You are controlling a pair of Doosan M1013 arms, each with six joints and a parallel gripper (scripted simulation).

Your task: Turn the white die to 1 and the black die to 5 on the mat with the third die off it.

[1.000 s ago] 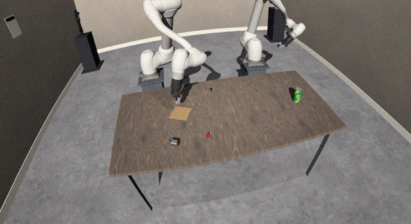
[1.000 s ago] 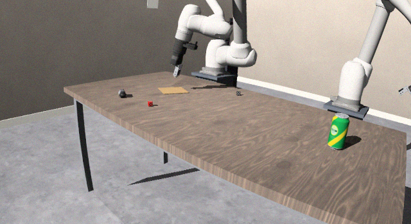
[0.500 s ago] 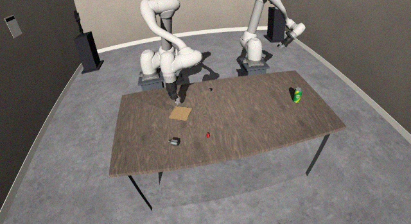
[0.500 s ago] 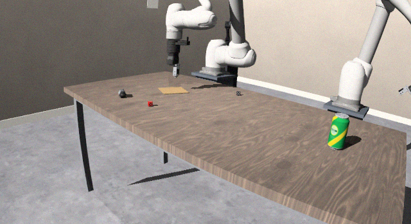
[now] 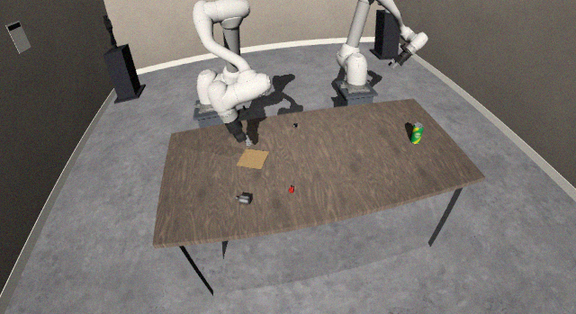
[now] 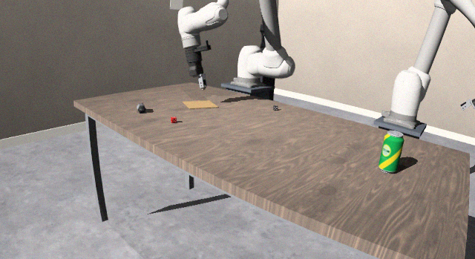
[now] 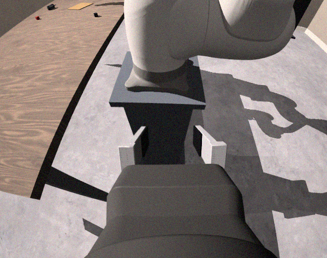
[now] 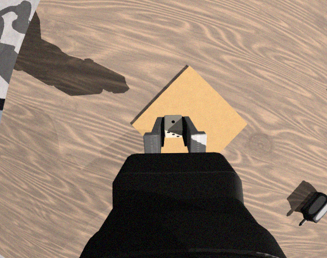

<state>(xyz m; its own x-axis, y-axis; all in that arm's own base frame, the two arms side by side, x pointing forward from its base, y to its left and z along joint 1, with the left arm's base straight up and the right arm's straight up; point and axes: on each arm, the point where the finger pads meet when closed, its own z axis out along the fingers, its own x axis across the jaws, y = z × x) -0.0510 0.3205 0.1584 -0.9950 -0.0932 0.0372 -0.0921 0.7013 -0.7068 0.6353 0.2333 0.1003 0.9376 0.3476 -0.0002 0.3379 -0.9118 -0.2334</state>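
Observation:
My right gripper is now 20 mm above the white die. Round my right hand: tan mat (30 mm ahead, 20 mm to the left, 100 mm below); then black die (210 mm behind, 290 mm to the left, 90 mm below); then red die (300 mm ahead, 180 mm to the left, 90 mm below).

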